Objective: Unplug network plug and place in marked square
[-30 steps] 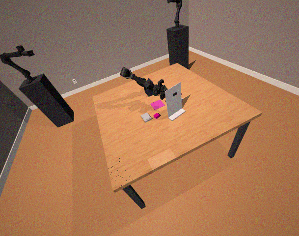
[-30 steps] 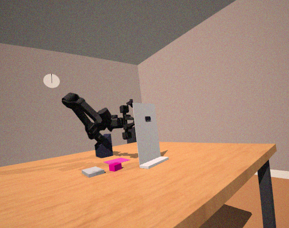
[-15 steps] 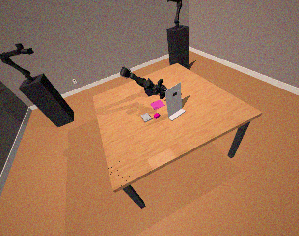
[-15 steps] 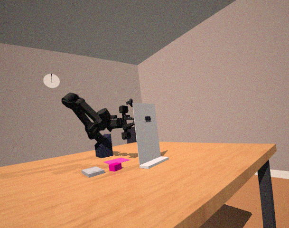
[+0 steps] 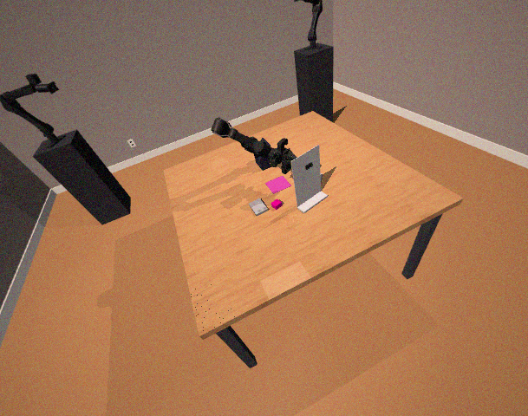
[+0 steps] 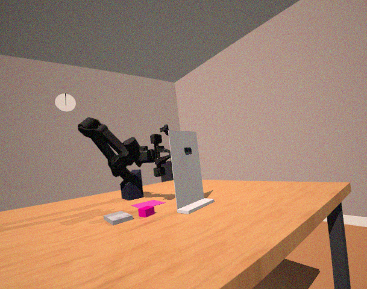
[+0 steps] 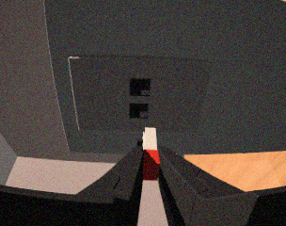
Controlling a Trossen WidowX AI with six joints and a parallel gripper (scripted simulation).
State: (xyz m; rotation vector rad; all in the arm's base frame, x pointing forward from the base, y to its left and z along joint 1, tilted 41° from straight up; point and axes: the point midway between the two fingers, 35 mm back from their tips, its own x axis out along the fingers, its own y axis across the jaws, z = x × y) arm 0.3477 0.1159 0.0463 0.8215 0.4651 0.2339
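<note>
Now: gripper tip 22 cm above the magenta marked square, 15 cm past it and 8 cm to the left of it. Round my gripper tip: magenta block (21 cm below, 16 cm to the right, 2 cm ahead); then grey upright panel (8 cm below, 8 cm ahead, 1 cm to the left); then network plug (right at my gripper tip).
</note>
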